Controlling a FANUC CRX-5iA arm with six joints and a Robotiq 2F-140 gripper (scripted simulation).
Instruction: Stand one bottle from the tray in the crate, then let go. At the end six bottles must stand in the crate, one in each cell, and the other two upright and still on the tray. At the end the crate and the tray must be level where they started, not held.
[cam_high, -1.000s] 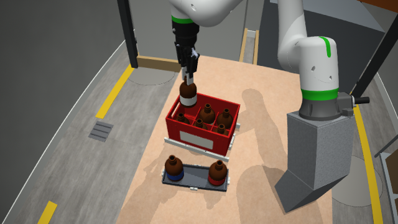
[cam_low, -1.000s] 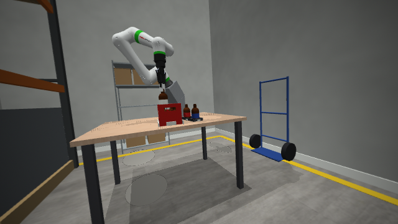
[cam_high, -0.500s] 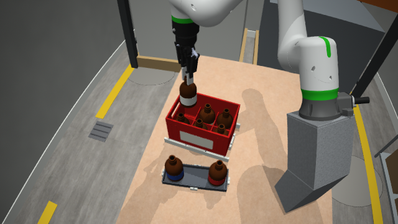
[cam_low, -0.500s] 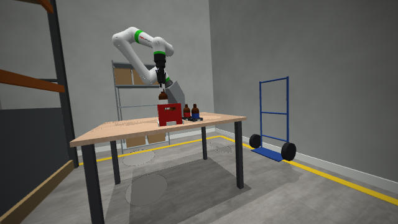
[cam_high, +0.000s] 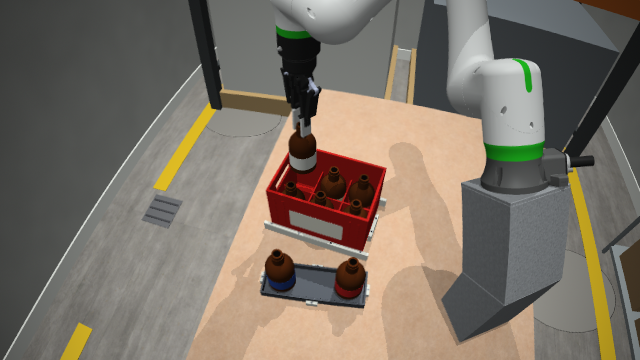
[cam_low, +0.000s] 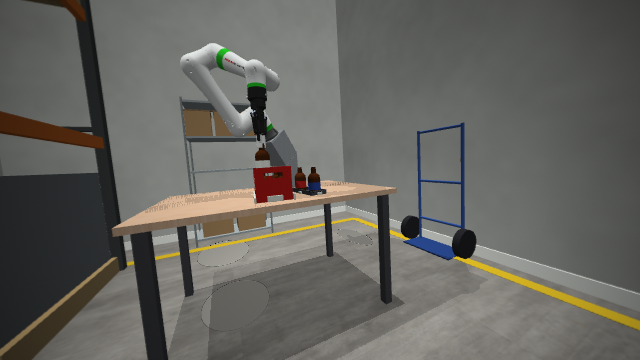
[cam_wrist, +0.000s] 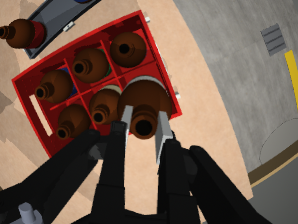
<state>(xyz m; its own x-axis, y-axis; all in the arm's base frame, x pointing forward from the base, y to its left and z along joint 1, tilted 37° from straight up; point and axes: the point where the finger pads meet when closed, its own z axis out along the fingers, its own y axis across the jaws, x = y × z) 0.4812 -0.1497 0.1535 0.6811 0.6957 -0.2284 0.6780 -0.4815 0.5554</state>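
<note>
Right now the white-banded bottle is 90 mm below my hand. From my hand the other things lie so: red-labelled bottle: 290 mm to the left, 230 mm below, 160 mm behind; tray: 300 mm below, 290 mm to the left, 70 mm behind; crate: 230 mm below, 80 mm behind, 60 mm to the left.
</note>
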